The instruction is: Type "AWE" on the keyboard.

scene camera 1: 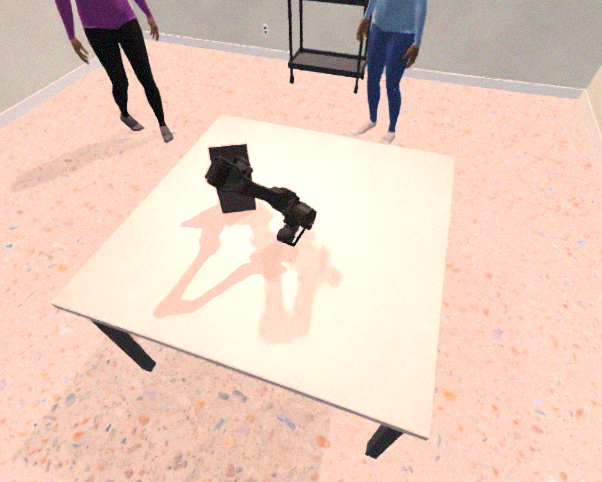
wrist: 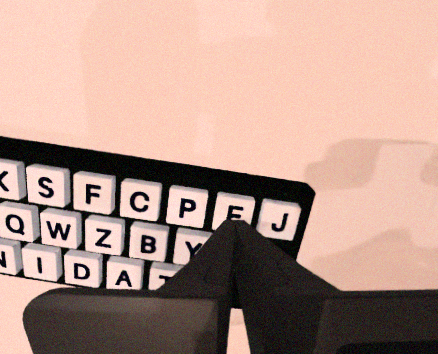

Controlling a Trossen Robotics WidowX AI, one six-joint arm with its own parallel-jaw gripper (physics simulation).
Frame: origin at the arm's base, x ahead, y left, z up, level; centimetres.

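Seen in the pictures: gripper, between the fingertips: [scene camera 1: 293, 236] [wrist: 233, 229].
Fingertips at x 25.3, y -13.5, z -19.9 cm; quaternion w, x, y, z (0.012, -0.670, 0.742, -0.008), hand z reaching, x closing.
Note:
Offsets run from my fingertips to a thing's top centre. Level surfaces: height alone.
The black keyboard @(dz -0.3, dx +0.2, dy +7.3 cm) [wrist: 150, 169] with white letter keys lies at an angle across the lower left and middle of the wrist view. In the scene view, a thin dark edge of it shows beside the arm's end, which hides the rest. The W key @(dz -0.3, dx +0.3, dy +7.8 cm) [wrist: 61, 230] is in the middle row, the A key @(dz -0.3, dx -2.4, dy +5.3 cm) [wrist: 123, 276] in the bottom row, and the E key @(dz -0.3, dx +0.5, dy -0.1 cm) [wrist: 235, 202] in the top row beside J. My gripper [wrist: 233, 229] is shut and empty. Its tips cover the lower part of E, and its fingers cover parts of Y and T. Whether the tips touch E cannot be told.
The black arm [scene camera 1: 266, 194] reaches over the white table @(dz -1.9 cm) [scene camera 1: 381, 301] from its dark base plate [scene camera 1: 238, 201]. Arm shadows fall on the table. Two people stand behind the table, near a black shelf cart [scene camera 1: 326, 70].

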